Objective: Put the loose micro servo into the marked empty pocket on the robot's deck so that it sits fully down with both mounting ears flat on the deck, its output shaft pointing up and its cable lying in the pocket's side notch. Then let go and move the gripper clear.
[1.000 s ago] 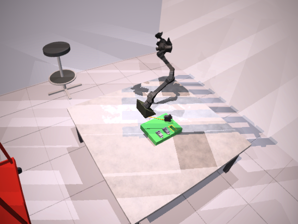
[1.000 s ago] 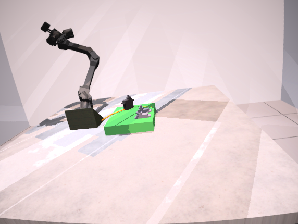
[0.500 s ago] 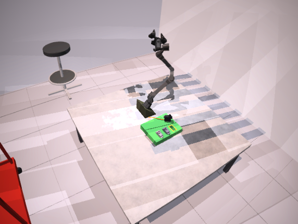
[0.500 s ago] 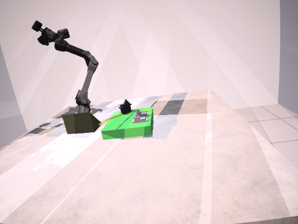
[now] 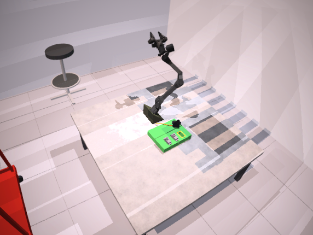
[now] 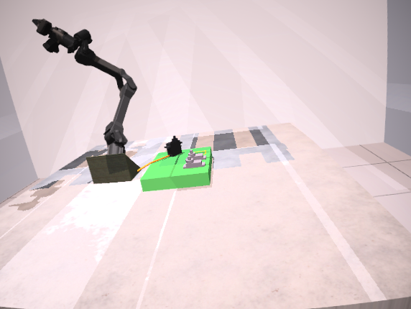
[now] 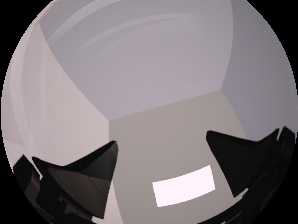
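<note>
Now: gripper tip 53 cm short of the green deck, 17 cm to the left of it and 68 cm above it.
</note>
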